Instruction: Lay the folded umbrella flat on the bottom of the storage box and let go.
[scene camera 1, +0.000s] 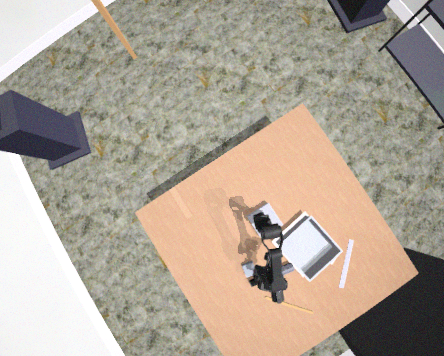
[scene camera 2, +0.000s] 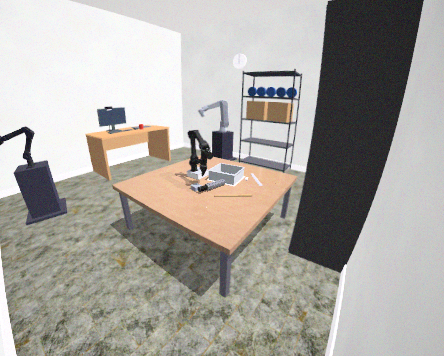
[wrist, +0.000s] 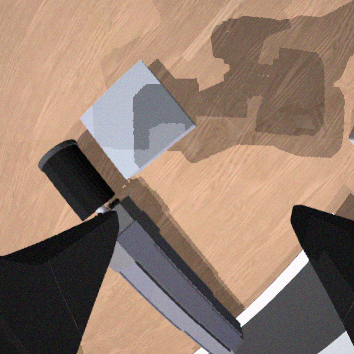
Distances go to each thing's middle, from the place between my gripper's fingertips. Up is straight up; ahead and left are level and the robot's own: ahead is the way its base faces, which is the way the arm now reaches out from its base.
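The storage box (scene camera 1: 308, 246) is 290 mm to the left of my hand, 10 mm ahead of it and 50 mm below it. As for the grey-blue flat block (wrist: 136, 119), my hand is 80 mm above it, 80 mm to the left of it and 20 mm short of it. Of the things named here, going by their middles, the block is the nearest to my hand.
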